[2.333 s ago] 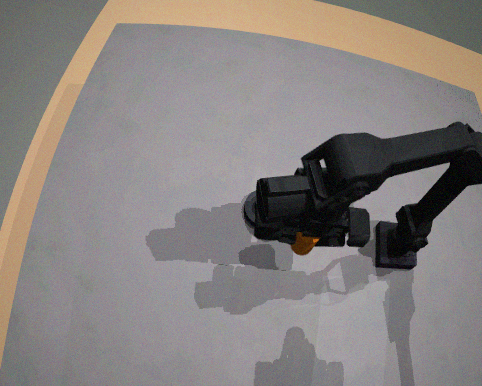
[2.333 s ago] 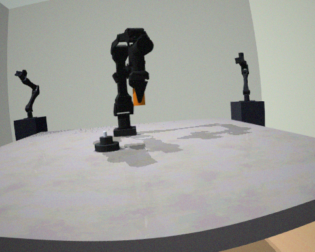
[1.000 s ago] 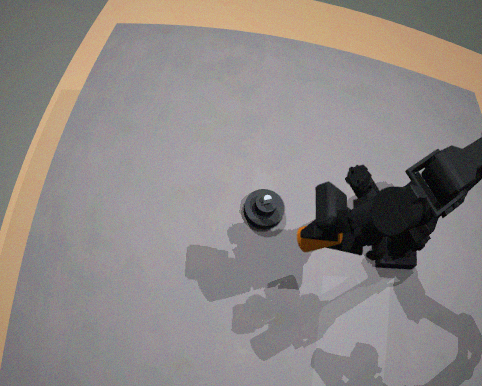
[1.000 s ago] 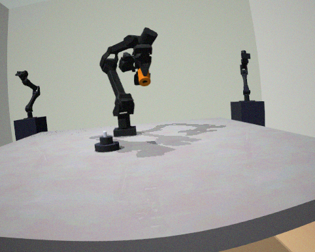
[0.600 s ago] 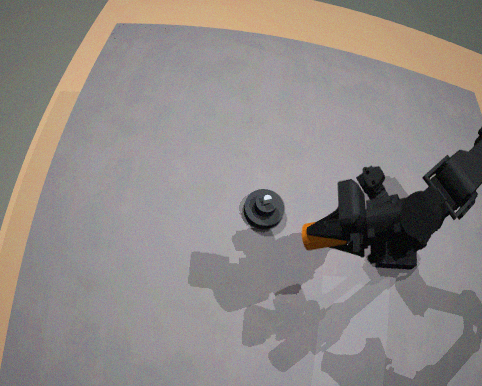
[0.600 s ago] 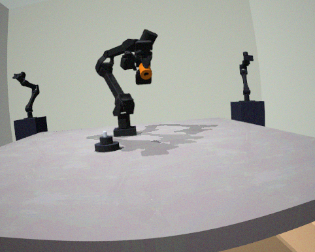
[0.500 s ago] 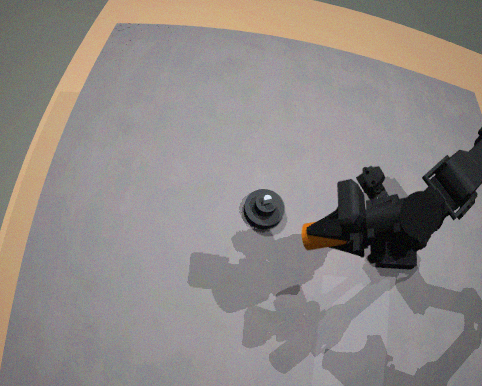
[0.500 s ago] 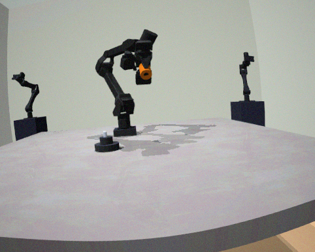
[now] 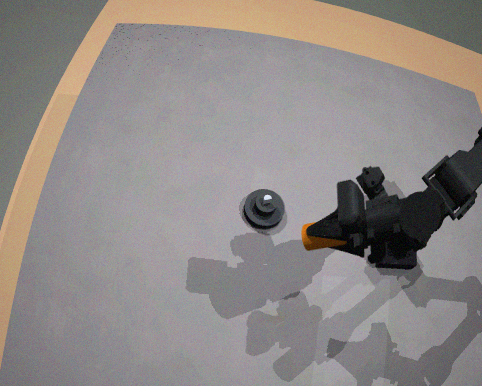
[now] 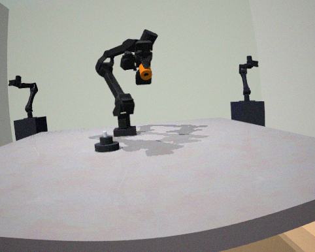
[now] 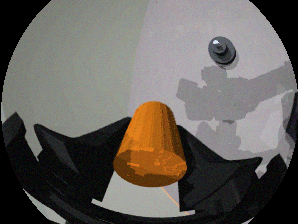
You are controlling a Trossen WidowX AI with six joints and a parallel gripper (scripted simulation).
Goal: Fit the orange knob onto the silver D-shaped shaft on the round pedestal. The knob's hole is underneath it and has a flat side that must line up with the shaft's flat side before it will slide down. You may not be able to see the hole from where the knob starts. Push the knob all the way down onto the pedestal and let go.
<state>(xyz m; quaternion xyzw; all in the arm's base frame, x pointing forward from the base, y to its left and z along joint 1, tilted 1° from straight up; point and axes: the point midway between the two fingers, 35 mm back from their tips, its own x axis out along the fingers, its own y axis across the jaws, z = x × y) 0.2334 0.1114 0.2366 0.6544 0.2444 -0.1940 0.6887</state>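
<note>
My gripper tip is now 3 cm past the orange knob and 2 cm below it. The rest, counted from my gripper tip: dark round pedestal (21 cm below, 15 cm to the right, 6 cm ahead).
</note>
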